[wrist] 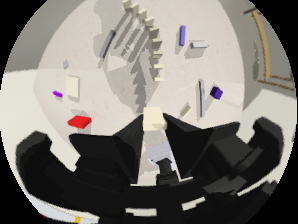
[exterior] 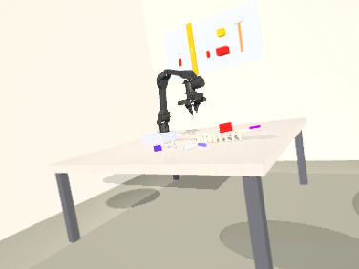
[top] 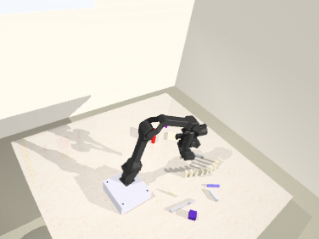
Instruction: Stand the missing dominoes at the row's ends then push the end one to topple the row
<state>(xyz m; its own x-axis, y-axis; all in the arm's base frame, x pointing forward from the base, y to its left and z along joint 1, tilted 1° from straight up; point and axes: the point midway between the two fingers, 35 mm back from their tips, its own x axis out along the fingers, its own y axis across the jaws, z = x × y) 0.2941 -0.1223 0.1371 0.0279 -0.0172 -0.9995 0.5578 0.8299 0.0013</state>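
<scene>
Now: gripper tip 14 cm past the grey bar, 17 cm to the left of it and 16 cm above it. The rest, counted from my gripper tip: flat cream block 23 cm ahead, 22 cm to the left, 16 cm below; red block 11 cm ahead, 31 cm to the left, 13 cm below; purple cube 15 cm behind, 25 cm to the right, 15 cm below.
</scene>
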